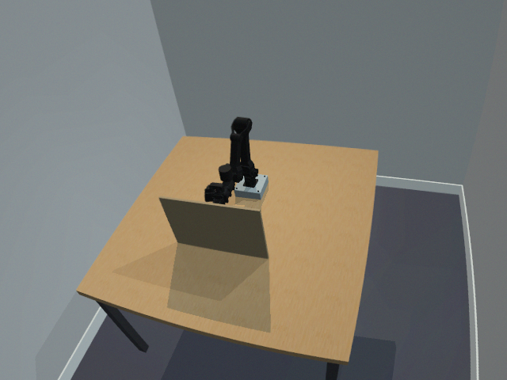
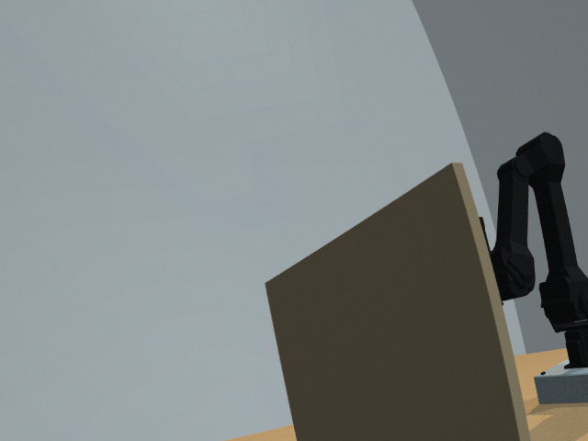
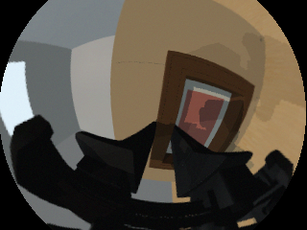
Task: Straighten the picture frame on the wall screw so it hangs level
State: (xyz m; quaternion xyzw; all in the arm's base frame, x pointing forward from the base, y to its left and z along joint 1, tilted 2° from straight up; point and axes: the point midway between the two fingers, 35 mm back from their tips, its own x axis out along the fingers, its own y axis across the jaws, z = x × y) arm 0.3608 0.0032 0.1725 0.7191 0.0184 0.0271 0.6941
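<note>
Right now my gripper tip is 50 mm above the picture frame and 10 mm short of it. Also, from my gripper tip: wall panel (60 mm below, 20 mm ahead).
</note>
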